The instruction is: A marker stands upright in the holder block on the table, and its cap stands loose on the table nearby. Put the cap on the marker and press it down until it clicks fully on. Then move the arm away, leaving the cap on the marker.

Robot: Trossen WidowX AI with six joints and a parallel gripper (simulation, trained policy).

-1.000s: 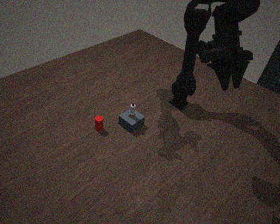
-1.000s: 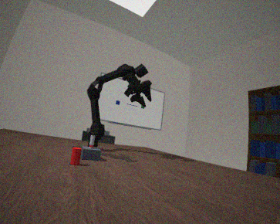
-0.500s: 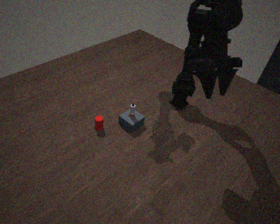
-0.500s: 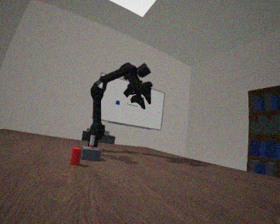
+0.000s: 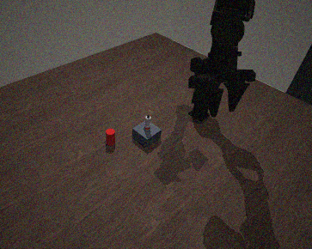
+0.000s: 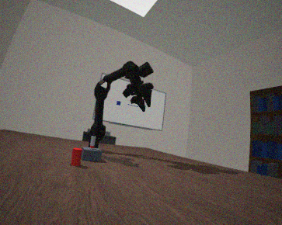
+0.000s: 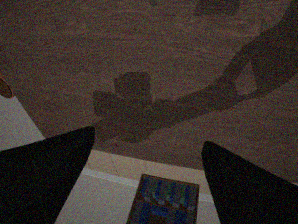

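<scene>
Right now my gripper tip is 30 cm to the left of the red cap, 23 cm above it and 11 cm short of it. From my gripper tip the other things lie so: grey holder block 24 cm below, 23 cm to the right.
</scene>
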